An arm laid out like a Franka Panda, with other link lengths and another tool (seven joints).
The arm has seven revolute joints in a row. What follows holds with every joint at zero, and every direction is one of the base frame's.
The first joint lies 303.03 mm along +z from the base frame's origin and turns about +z.
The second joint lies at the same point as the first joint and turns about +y.
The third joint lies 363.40 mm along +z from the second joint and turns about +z.
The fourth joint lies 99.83 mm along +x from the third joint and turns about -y.
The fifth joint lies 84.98 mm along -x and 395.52 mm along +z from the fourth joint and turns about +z.
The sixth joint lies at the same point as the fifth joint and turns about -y.
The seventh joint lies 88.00 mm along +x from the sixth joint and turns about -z.
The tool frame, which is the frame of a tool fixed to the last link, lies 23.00 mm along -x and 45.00 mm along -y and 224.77 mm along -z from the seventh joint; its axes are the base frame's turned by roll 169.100, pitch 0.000 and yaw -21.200 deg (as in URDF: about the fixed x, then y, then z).
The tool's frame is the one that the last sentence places.
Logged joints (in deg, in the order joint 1, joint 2, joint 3, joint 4, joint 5, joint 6, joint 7), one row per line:
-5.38, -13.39, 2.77, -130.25, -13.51, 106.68, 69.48
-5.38, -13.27, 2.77, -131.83, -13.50, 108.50, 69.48
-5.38, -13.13, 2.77, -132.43, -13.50, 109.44, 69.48
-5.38, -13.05, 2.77, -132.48, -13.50, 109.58, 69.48
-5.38, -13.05, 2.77, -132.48, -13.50, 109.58, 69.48
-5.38, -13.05, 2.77, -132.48, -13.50, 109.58, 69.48
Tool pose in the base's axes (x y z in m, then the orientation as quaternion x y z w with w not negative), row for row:
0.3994, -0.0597, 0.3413, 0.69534, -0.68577, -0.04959, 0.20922
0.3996, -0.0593, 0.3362, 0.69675, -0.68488, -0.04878, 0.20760
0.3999, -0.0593, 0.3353, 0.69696, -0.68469, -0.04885, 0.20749
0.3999, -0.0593, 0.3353, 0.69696, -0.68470, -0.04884, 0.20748
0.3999, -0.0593, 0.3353, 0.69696, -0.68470, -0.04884, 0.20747
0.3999, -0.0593, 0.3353, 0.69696, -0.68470, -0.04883, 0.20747
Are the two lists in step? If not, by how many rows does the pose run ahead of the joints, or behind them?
The pose runs 1 row ahead of the joints: the pose in row i belongs to the joints in row i + 1.
